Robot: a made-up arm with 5 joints. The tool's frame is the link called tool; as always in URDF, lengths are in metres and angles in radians. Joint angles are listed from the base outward.
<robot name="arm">
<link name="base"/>
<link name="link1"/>
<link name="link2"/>
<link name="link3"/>
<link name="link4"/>
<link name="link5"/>
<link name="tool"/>
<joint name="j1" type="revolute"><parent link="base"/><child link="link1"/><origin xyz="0.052 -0.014 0.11"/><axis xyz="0 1 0"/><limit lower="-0.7" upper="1.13"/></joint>
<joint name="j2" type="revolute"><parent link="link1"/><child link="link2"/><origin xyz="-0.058 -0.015 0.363"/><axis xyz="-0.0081 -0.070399 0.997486"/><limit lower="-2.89" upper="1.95"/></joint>
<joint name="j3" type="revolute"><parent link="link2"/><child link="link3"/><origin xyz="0.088 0.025 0.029"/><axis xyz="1 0 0"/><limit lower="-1.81" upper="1.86"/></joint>
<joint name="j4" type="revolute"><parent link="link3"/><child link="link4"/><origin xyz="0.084 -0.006 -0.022"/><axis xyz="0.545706 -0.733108 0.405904"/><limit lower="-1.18" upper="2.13"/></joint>
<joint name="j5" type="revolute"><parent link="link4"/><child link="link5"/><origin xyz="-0.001 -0.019 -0.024"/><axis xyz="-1 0 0"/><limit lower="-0.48" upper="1.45"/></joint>
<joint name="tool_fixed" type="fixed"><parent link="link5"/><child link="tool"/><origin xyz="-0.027 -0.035 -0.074" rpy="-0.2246 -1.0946 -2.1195"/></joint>
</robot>
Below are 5 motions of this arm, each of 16 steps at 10 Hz.
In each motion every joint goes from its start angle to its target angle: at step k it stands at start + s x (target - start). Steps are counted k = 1, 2, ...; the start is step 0. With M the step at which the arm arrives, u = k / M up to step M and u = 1 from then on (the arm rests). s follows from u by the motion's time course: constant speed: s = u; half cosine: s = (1 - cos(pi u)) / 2; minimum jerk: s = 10 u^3 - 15 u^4 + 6 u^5.
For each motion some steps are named. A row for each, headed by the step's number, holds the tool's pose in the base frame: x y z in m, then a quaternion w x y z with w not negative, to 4 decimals.
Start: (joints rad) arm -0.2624 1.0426 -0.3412 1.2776 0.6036
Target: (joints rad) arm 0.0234 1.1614 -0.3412 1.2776 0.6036
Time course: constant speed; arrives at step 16
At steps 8, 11, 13, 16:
8: 0.0994 0.1857 0.4388 0.6687 0.2433 -0.4885 -0.5050
11: 0.1122 0.1888 0.4357 0.6870 0.2347 -0.4688 -0.5032
13: 0.1206 0.1909 0.4334 0.6988 0.2291 -0.4552 -0.5019
16: 0.1330 0.1939 0.4295 0.7160 0.2210 -0.4344 -0.4999

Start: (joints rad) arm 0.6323 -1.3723 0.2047 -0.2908 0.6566
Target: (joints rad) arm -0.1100 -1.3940 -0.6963 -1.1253 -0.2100
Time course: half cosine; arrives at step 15
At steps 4, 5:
4: 0.1177 -0.1491 0.4440 0.2656 0.9005 -0.1505 0.3097
5: 0.0984 -0.1444 0.4567 0.2746 0.8947 -0.1758 0.3053

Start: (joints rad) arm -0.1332 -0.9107 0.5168 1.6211 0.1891
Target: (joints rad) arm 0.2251 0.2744 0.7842 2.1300 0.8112
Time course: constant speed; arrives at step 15
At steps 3, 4, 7, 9, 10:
3: 0.2400 -0.1266 0.4627 0.0823 0.3771 -0.0899 -0.9181
4: 0.2556 -0.1076 0.4628 0.0992 0.3802 -0.0739 -0.9166
7: 0.2935 -0.0480 0.4597 0.1450 0.3829 -0.0140 -0.9122
9: 0.3110 -0.0074 0.4556 0.1714 0.3779 0.0348 -0.9092
10: 0.3175 0.0127 0.4533 0.1833 0.3729 0.0614 -0.9075

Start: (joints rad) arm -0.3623 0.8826 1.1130 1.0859 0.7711
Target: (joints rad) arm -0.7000 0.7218 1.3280 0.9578 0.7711
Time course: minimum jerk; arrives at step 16
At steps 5, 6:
5: -0.0537 0.2149 0.4056 0.6784 0.1397 -0.0044 -0.7213
6: -0.0618 0.2140 0.4032 0.6755 0.1474 -0.0079 -0.7224

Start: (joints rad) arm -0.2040 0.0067 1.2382 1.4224 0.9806
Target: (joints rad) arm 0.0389 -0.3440 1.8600 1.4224 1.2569
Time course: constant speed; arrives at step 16
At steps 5, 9, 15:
5: 0.2099 0.0474 0.4664 0.1068 0.1578 0.2876 -0.9386
9: 0.2347 0.0312 0.4630 0.0401 0.1250 0.3534 -0.9262
15: 0.2699 0.0054 0.4564 0.0556 -0.0836 -0.4435 0.8906

